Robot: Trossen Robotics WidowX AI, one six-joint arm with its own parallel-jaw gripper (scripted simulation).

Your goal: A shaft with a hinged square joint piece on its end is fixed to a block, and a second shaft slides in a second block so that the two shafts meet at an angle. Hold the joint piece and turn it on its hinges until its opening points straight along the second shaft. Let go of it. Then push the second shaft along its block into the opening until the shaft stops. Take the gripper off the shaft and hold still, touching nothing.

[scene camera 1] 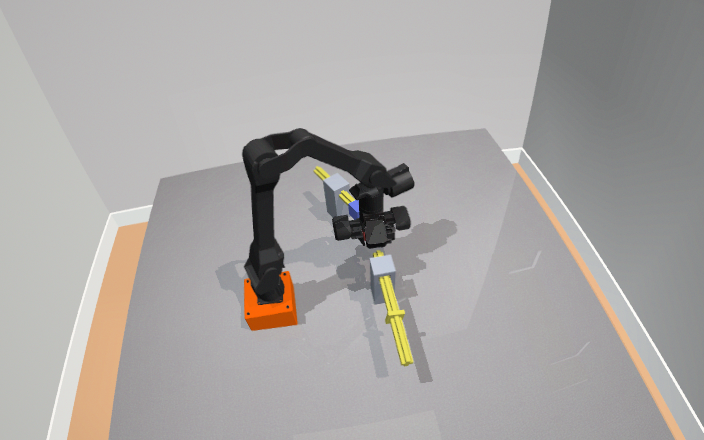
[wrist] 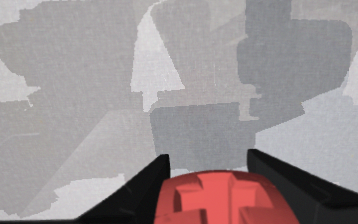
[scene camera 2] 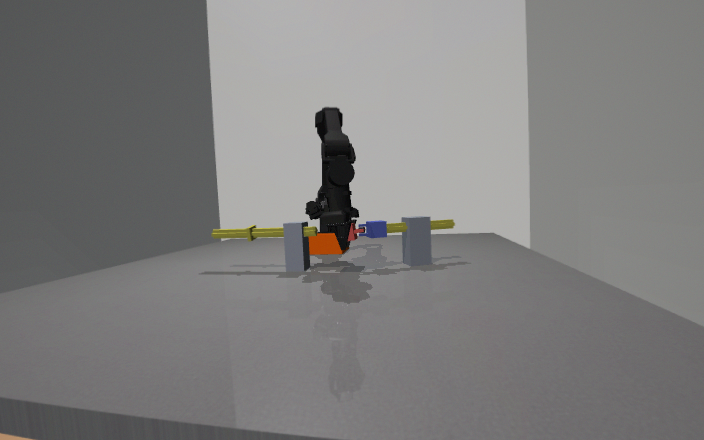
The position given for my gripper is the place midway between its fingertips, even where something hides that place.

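My gripper [scene camera 1: 371, 243], visible. Gripper [scene camera 2: 345, 248], in sight. Wrist view, gripper [wrist: 208, 160] again.
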